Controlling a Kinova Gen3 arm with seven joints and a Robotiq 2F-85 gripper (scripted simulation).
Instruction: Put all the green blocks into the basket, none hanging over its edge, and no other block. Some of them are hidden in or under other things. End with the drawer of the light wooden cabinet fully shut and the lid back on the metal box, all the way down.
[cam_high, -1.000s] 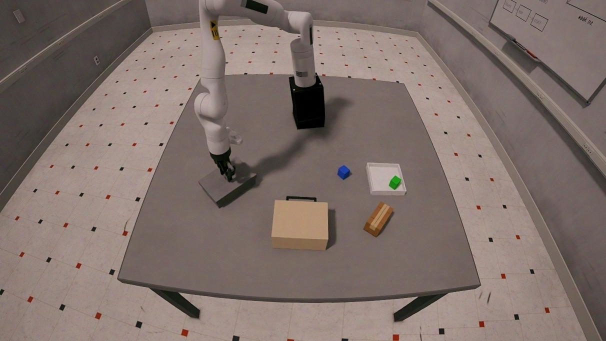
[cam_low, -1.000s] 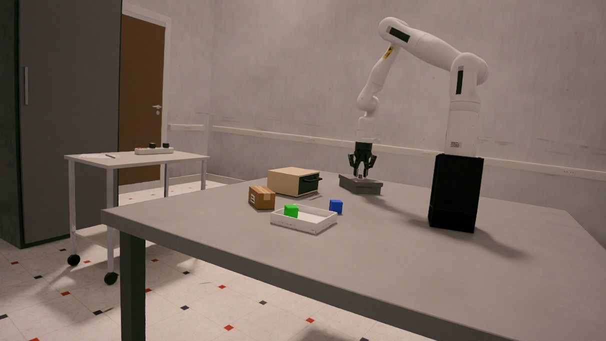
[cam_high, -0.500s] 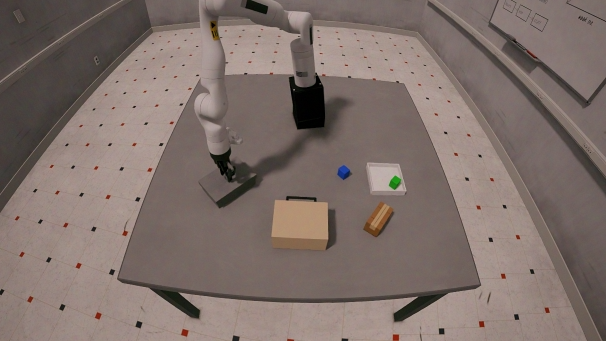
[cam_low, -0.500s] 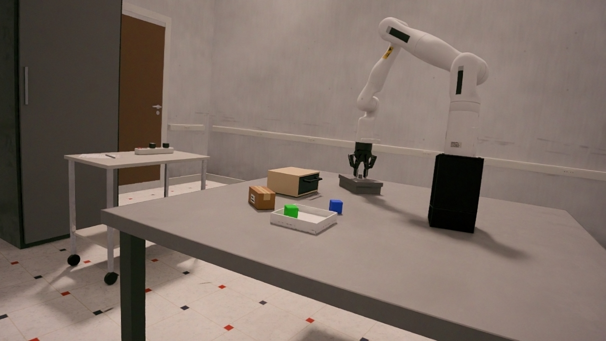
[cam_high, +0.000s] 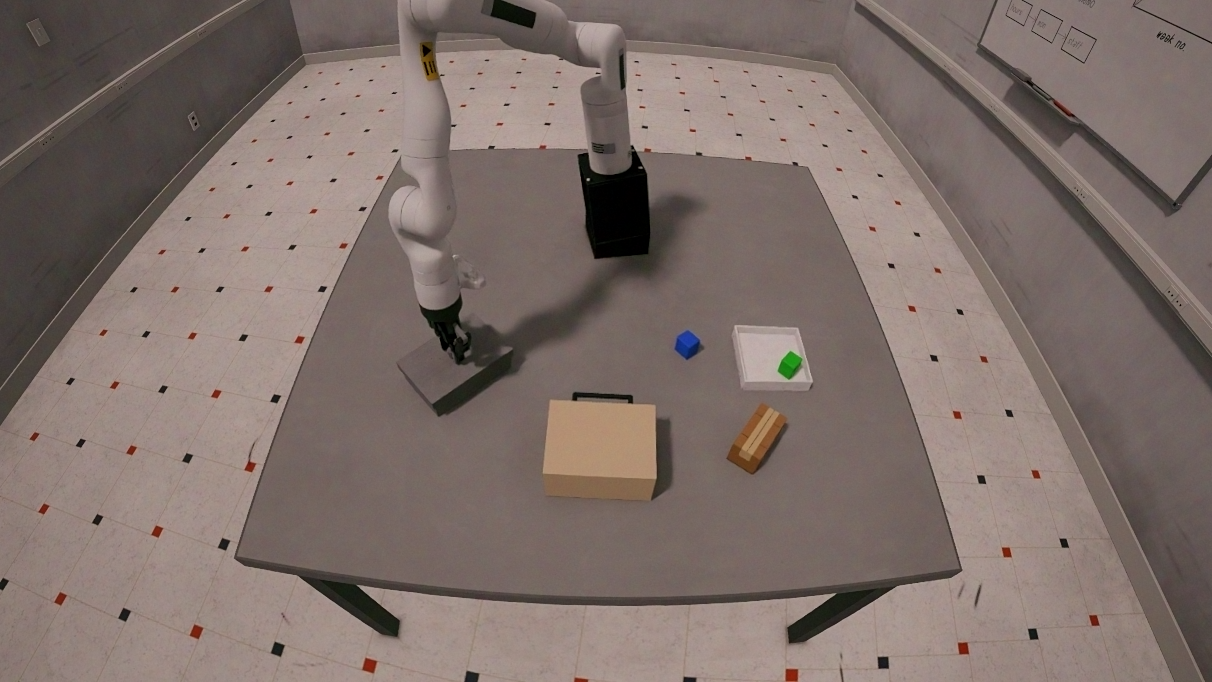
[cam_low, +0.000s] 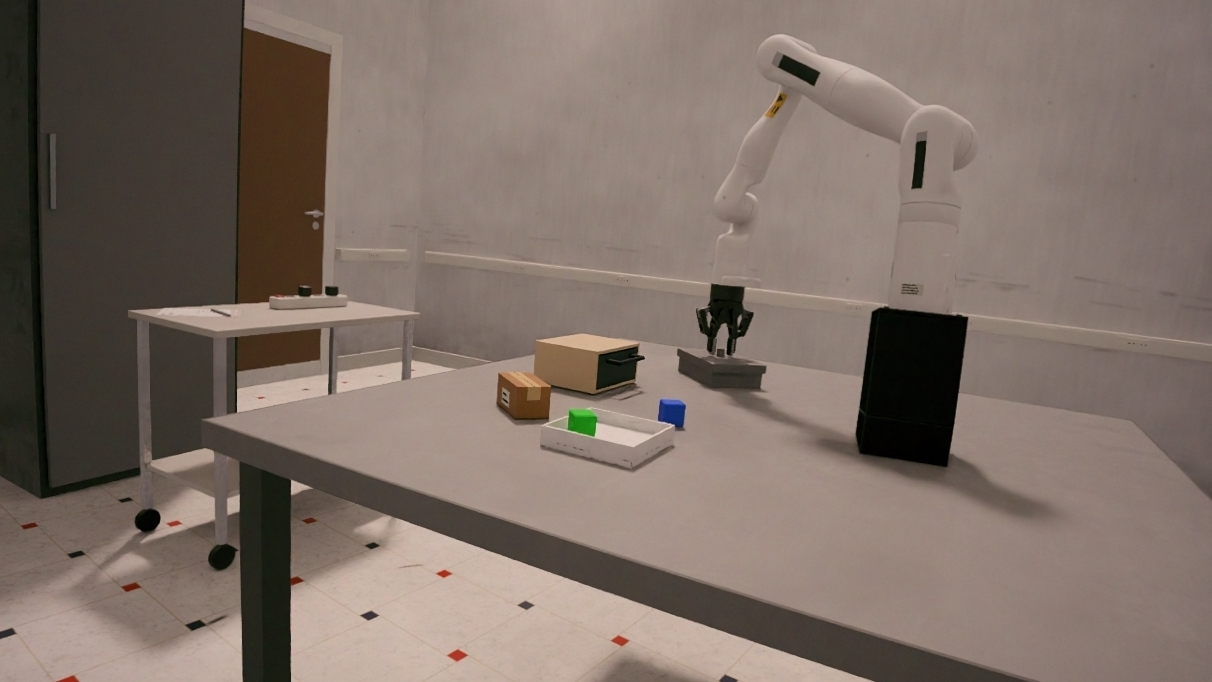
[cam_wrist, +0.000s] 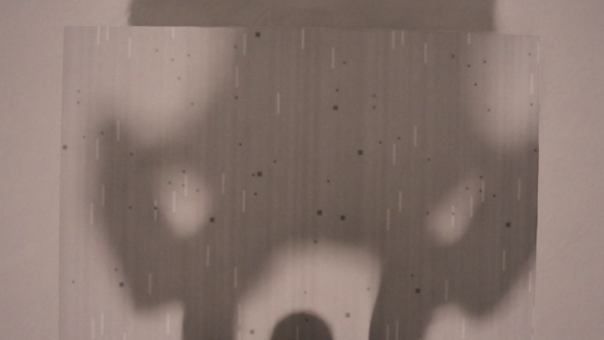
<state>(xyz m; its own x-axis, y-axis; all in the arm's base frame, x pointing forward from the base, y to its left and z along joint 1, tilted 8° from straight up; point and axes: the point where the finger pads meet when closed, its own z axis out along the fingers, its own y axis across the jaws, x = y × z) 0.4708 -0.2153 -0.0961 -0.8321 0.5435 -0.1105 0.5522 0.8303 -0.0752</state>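
Right now the lid is 3 cm below my hand. Round my hand: light wooden cabinet (31 cm to the left, 12 cm ahead, 3 cm below); metal box (5 cm below); drawer (31 cm to the left, 11 cm ahead, 4 cm below).
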